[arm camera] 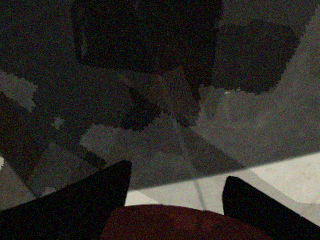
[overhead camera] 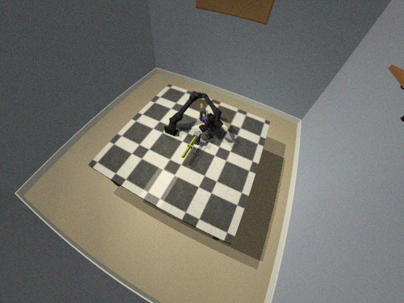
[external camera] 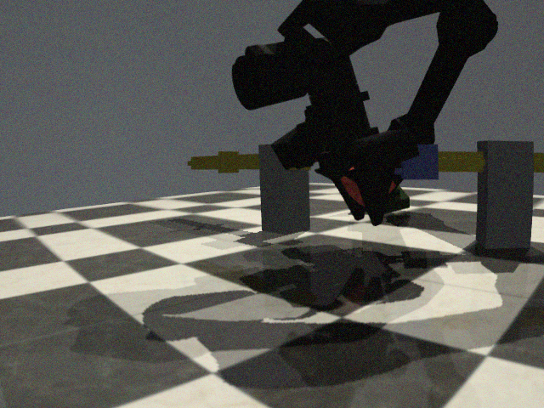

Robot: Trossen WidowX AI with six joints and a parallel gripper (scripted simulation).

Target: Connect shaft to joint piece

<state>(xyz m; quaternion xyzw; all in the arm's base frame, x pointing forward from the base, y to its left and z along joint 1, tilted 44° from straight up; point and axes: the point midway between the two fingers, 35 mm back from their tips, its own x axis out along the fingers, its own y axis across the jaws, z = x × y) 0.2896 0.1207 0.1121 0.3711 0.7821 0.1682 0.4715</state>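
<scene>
My gripper tip is now 5 cm below the red joint piece.
</scene>
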